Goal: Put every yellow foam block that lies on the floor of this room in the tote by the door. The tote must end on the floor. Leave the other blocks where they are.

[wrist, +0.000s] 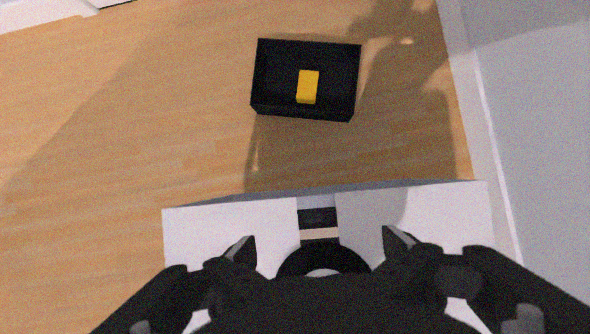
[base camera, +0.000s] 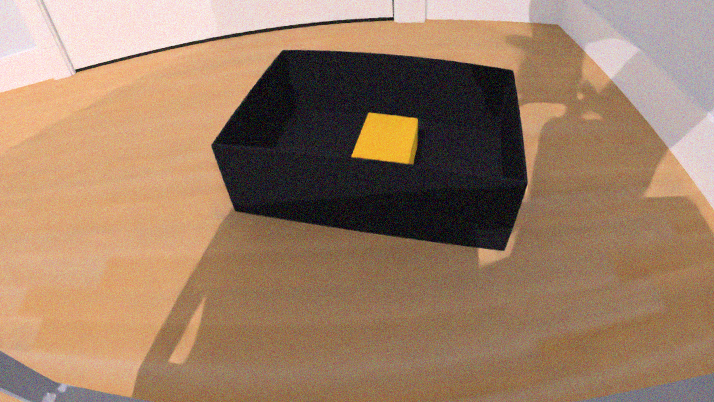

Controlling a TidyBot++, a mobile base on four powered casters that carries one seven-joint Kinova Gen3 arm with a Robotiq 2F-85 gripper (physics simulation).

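Frame: origin at the arm's base, x ahead, y left, z up, level; metres.
Seen in the pictures: gripper, fingertip midpoint: [wrist: 317, 244].
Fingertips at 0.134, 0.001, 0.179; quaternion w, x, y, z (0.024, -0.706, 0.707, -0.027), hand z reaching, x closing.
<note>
Offsets run from my fingertips to a thing's top centre, as dx, dy, dz. Level surfaces: height alone.
A black open-topped tote {+0.338, -0.006, -0.476} [base camera: 370, 210] [wrist: 304, 113] stands on the floor in front of the base. One yellow foam block {+0.331, -0.011, -0.527} [base camera: 386, 138] [wrist: 307, 86] lies inside the tote, apart from its walls. My gripper [wrist: 317, 244] is open, with nothing between its fingers. It is over the robot's own base in the wrist view, well back from the tote. The gripper does not show in the base camera view, though shadows lie around the tote.
The wooden floor {dz -0.575} [base camera: 110, 210] [wrist: 125, 145] surrounds the tote. A white door [base camera: 225, 15] is behind it. A wall [base camera: 665, 45] [wrist: 545, 125] with a pale baseboard runs along the right. The white base top [wrist: 225, 227] shows below the fingers in the wrist view.
</note>
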